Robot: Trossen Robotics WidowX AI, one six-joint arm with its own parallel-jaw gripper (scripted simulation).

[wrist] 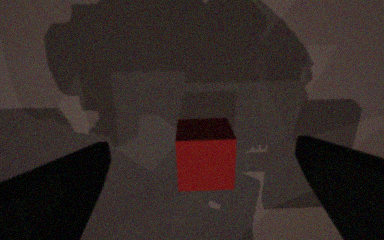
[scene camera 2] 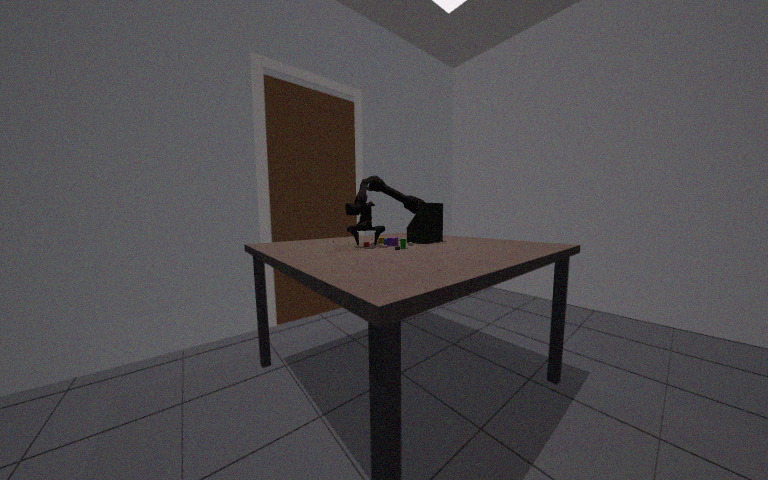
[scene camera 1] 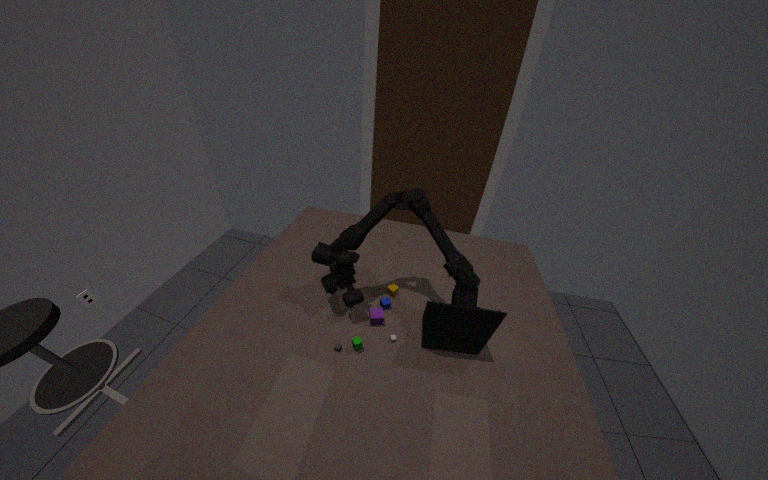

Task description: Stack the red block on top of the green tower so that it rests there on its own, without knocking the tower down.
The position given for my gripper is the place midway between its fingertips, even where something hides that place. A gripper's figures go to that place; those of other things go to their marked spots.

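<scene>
Red block (wrist: 205, 148), 9 cm from the lens. My gripper (wrist: 203, 148), 11 cm from the lens.
</scene>
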